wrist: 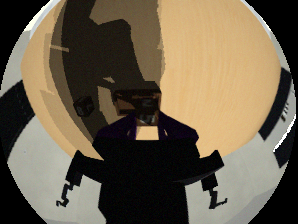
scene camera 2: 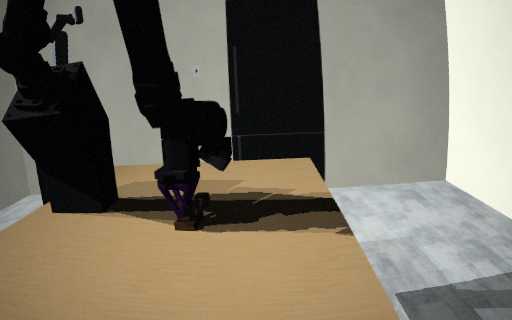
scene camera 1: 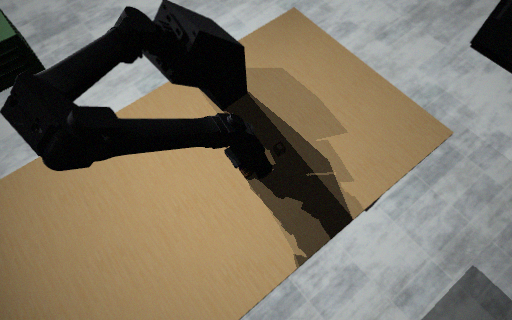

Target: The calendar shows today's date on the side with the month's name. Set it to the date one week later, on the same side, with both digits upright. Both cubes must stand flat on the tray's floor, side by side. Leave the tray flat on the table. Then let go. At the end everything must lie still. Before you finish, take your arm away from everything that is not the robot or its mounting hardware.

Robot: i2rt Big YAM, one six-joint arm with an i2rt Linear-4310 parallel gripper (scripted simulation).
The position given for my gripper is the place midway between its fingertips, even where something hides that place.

Note:
I see my gripper (scene camera 2: pixel 183 213) and a brown tray (wrist: pixel 125 100).
My gripper shows as well in the wrist view (wrist: pixel 147 113).

